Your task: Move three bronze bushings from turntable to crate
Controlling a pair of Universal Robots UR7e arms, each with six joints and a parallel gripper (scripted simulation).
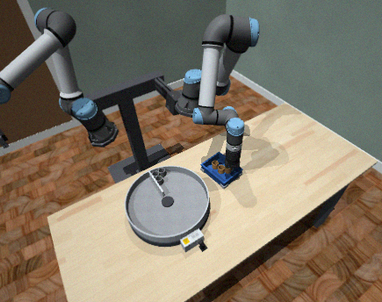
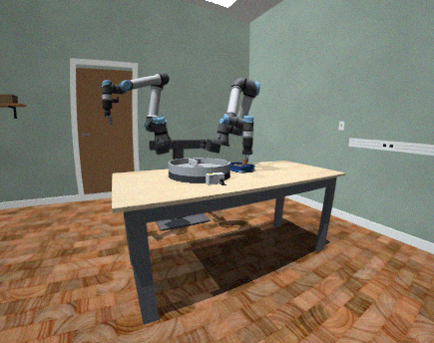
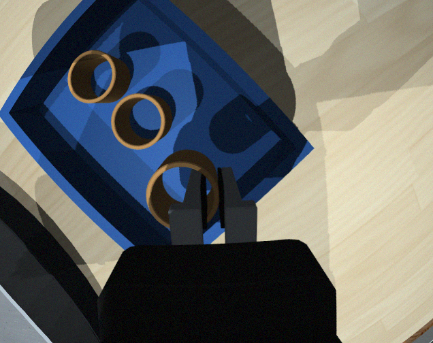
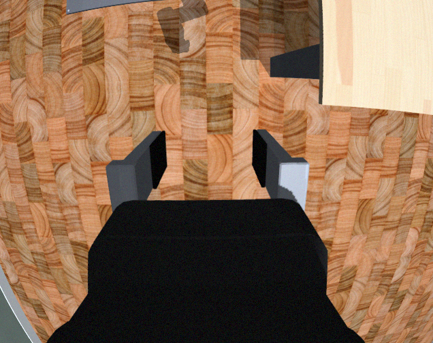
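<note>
The blue crate is 70 mm below my left hand, 50 mm behind it and 30 mm to the right of it. The rest, counted from my left hand: turntable 380 mm to the right, 40 mm below, 30 mm ahead.
</note>
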